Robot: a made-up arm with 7 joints.
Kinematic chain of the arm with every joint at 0, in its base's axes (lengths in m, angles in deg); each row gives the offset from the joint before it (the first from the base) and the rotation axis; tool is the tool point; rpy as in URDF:
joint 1: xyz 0 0 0.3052 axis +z
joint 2: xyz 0 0 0 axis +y
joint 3: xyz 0 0 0.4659 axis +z
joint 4: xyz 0.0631 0 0 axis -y
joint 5: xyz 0.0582 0 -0.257 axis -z
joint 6: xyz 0 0 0 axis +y
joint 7: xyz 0.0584 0 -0.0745 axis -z
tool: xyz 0 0 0 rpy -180 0 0
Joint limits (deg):
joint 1: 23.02..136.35
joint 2: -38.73..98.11
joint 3: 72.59..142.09
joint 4: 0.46..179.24
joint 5: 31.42..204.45
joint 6: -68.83..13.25
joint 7: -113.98..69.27
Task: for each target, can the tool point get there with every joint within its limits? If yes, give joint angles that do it. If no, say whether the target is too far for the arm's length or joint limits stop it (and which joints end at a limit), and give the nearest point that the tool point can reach.
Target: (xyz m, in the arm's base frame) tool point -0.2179 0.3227 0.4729
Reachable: yes | joints 77.91 43.03 91.48 47.00 107.13 -46.46 -26.34
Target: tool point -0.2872 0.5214 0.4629
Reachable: yes | joints 83.06 68.02 95.74 98.56 130.65 -36.11 10.64
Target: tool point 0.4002 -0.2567 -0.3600
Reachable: no: joint limits stop it (at a limit: joint 1, joint 2, joint 3, joint 4) | nearest point 0.1711 0.1341 0.1673 | short by 0.695 m
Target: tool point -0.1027 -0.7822 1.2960
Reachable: no: too far | nearest point -0.0669 -0.5098 0.9510 | short by 0.441 m
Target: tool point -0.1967 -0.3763 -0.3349
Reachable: no: joint limits stop it (at a limit: joint 1, joint 2, joint 3) | nearest point -0.3406 -0.0430 0.1158 | short by 0.579 m
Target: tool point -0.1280 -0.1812 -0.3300
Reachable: no: joint limits stop it (at a limit: joint 1, joint 2, joint 3) | nearest point -0.3004 -0.0172 0.1164 | short by 0.506 m
